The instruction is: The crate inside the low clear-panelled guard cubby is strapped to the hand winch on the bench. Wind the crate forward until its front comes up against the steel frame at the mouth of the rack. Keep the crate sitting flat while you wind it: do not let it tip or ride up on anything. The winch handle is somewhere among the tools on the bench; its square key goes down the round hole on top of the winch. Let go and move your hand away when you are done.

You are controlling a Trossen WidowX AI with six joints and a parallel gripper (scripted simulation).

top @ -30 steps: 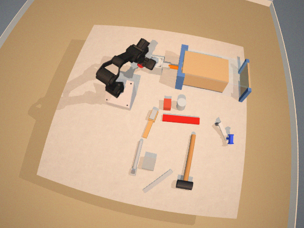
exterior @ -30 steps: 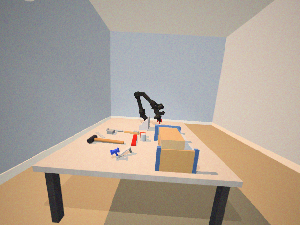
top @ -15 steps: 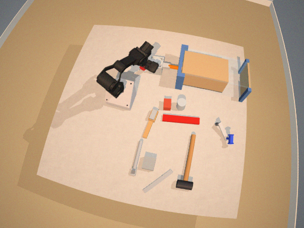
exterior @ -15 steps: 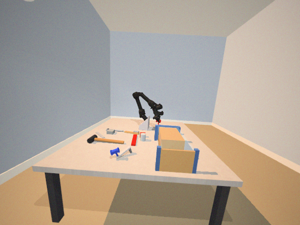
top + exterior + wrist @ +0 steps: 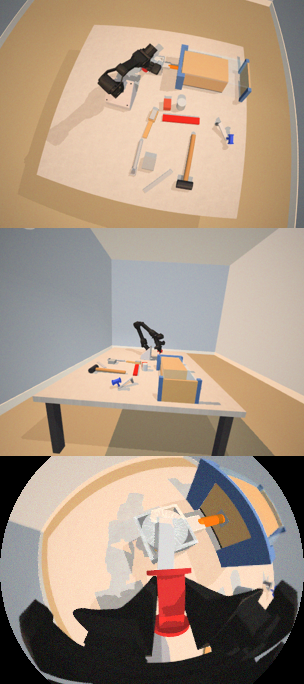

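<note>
Right now the winch is 20 mm ahead of my gripper tip, 70 mm to the left of it and 100 mm below it. The rest, counted from my gripper tip: red knob: 10 mm behind, 20 mm to the right; blue frame: 200 mm ahead, 70 mm to the left, 20 mm below; brush: 60 mm ahead, 320 mm to the right, 110 mm below.
</note>
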